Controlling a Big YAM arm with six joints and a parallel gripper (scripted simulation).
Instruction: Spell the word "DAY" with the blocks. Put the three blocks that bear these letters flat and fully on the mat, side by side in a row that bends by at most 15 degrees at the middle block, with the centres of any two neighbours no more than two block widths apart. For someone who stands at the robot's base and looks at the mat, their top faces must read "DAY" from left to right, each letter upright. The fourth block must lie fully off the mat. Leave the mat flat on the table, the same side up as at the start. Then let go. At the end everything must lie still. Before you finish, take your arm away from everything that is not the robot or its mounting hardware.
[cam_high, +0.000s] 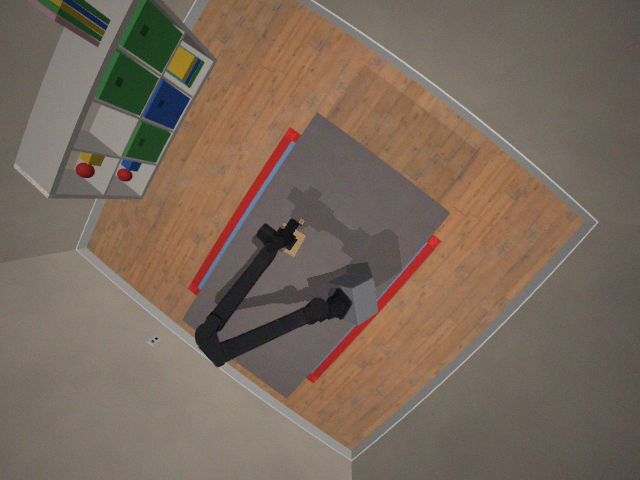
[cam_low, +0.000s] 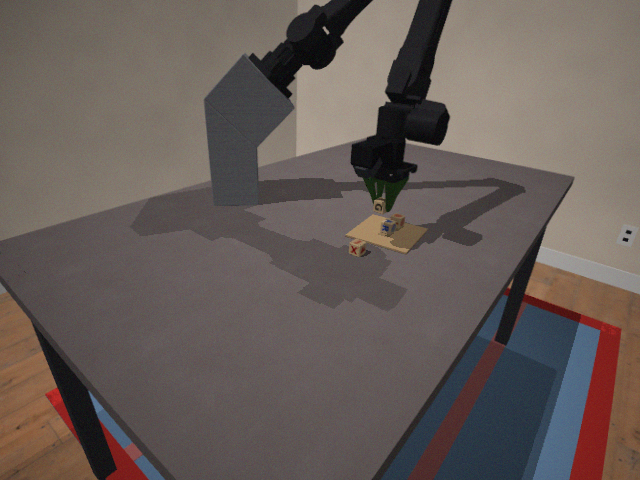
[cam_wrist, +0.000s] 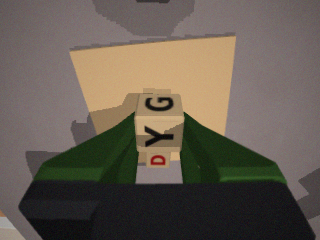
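Right now my hand is 7 cm above the tan mat and 4 cm to the right of it. From my hand the other things lie so: wooden block 9 cm to the right, 6 cm below.
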